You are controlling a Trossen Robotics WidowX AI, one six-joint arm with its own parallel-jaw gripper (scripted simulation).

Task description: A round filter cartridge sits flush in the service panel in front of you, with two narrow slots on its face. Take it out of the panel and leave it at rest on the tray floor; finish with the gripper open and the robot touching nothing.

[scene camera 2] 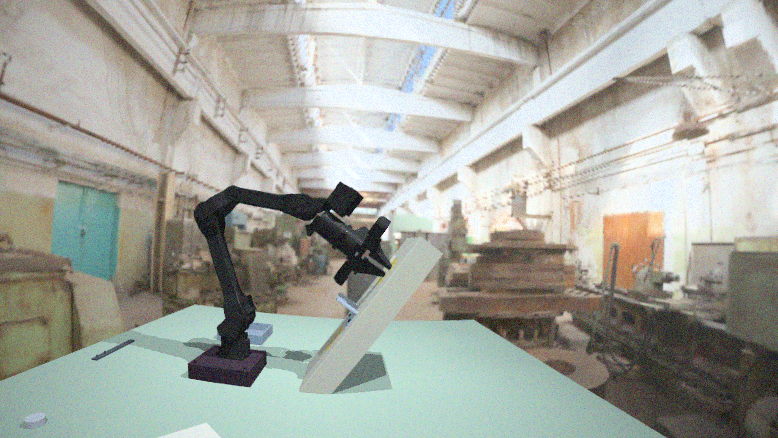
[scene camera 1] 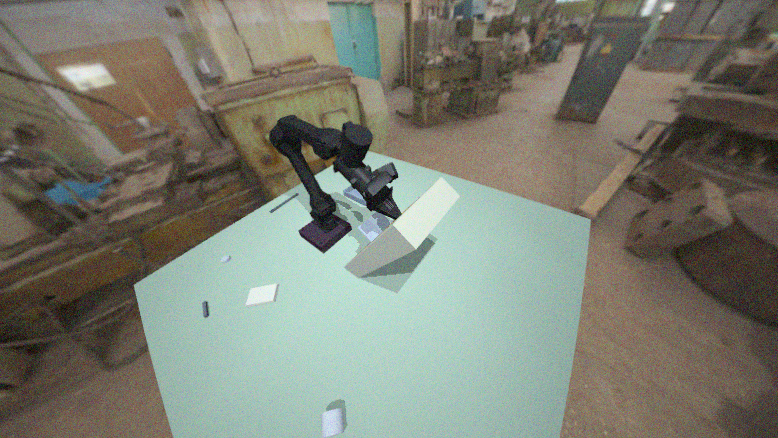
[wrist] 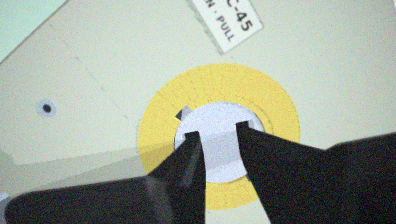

Scene:
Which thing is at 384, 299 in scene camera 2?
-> A cream service panel.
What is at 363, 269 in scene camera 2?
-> My gripper.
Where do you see a round filter cartridge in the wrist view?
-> At 216, 122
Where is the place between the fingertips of my gripper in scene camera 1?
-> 401, 219

